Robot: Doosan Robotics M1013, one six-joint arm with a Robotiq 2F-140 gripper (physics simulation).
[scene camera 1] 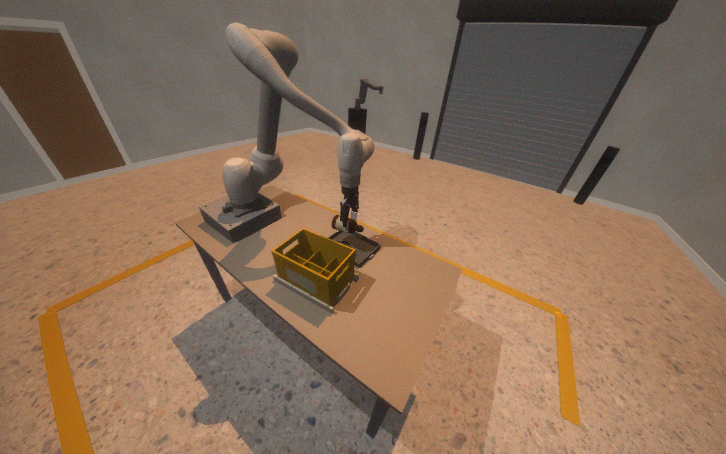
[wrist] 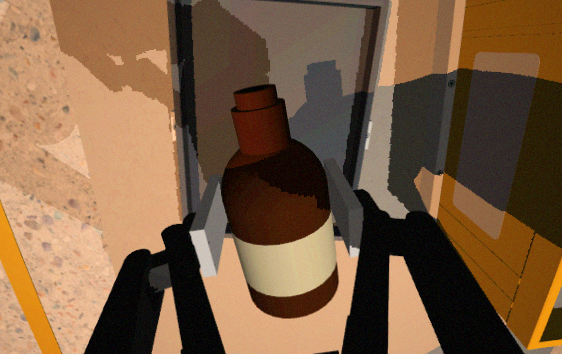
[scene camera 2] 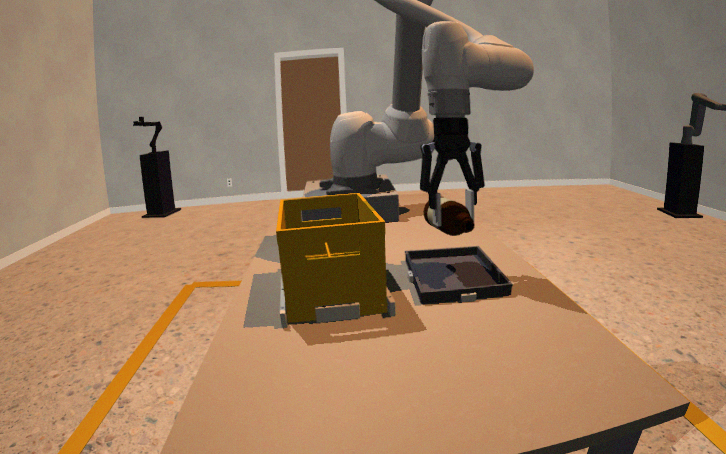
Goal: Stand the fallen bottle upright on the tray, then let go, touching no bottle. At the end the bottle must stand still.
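Places are measured from the arm's base along level axes (x ahead, y left, z up), in centimetres.
Pixels of known places: gripper, fingertip midpoint: [scene camera 1: 349, 227] [wrist: 275, 185] [scene camera 2: 453, 222]; arm's base, link origin: [scene camera 1: 246, 205] [scene camera 2: 355, 187].
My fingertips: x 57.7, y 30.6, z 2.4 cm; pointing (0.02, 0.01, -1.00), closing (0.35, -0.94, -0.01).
Ahead of a thing's pixels: the offset from my fingertips to its top centre. Level surfaces: height alone.
The brown bottle {dy -0.2, dx -0.6, dz +4.6 cm} [scene camera 1: 339, 223] [scene camera 2: 454, 218] [wrist: 280, 200] with a cream label is held in the air, lying close to level, its neck toward scene camera 2 and slightly down. My gripper [scene camera 1: 349, 220] [scene camera 2: 454, 207] [wrist: 275, 185] points down and is shut on the bottle's body, one pad on each side. The black square tray {dy +0.3, dx +1.3, dz -9.5 cm} [scene camera 1: 374, 254] [scene camera 2: 441, 296] [wrist: 384, 35] lies on the table below and a little in front of the bottle; the bottle does not touch it. Shadows fall across the tray's floor.
A yellow crate {dy -26.3, dx +8.5, dz +5.4 cm} [scene camera 1: 302, 278] [scene camera 2: 334, 283] [wrist: 525, 260] with dividers stands beside the tray on the table {dz -12.1 cm} [scene camera 1: 406, 321] [scene camera 2: 406, 385] [wrist: 135, 175], between low grey brackets. The arm's base [scene camera 1: 232, 222] [scene camera 2: 388, 206] stands at the table's far end.
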